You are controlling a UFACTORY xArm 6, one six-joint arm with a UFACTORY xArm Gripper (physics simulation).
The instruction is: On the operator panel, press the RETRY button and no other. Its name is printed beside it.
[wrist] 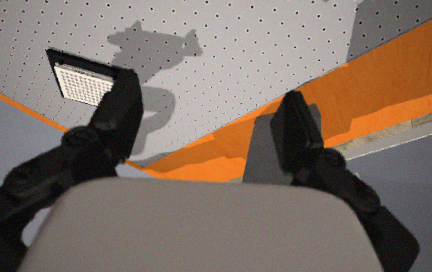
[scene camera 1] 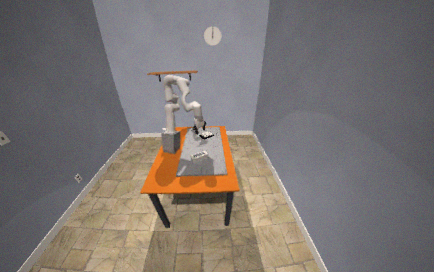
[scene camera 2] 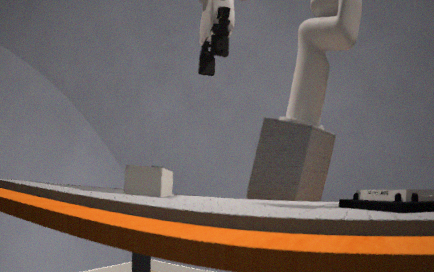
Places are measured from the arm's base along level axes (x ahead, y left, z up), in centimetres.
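Pixels of known places: gripper, fingertip midpoint: (wrist: 212, 99) (scene camera 1: 200, 131) (scene camera 2: 212, 65); arm's base, link origin: (scene camera 1: 171, 132) (scene camera 2: 301, 126).
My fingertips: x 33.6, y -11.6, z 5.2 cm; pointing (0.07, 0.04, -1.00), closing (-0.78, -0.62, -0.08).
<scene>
For each thing: its middle in the pictures, then the offset to it from my fingertips. "*": a spot on its surface instead. Level surfaces: height alone.
- small off-white box, body centre: (scene camera 2: 151, 181) (scene camera 1: 199, 156) dz -22.0, dx -2.4, dy -13.0 cm
- grey perforated board, surface height: dz -24.8 cm
- black tray, surface spot: (wrist: 52, 64) * dz -23.6, dx +14.8, dy +33.4 cm
- orange table, surface height: dz -26.1 cm
The operator panel appears to be the small off-white box (scene camera 1: 199, 156) (scene camera 2: 145, 181) on the grey perforated board (scene camera 1: 212, 167) (scene camera 2: 220, 206) (wrist: 240, 45). Dark marks show on its top in scene view 1, too small to read, so I cannot tell which is RETRY. The panel does not show in the wrist view. My gripper (scene camera 2: 214, 65) (wrist: 212, 99) is open and empty, its black fingers wide apart. It hangs high above the board, away from the panel, which stands lower and to the left in scene view 2.
A black tray (wrist: 52, 64) holds a white plate with a grid of small holes (wrist: 80, 86). The grey pedestal (scene camera 1: 171, 142) (scene camera 2: 280, 160) carries the arm at the table's side. The orange table (scene camera 1: 190, 185) (wrist: 390, 70) borders the board. A shelf (scene camera 1: 172, 73) hangs on the back wall.
</scene>
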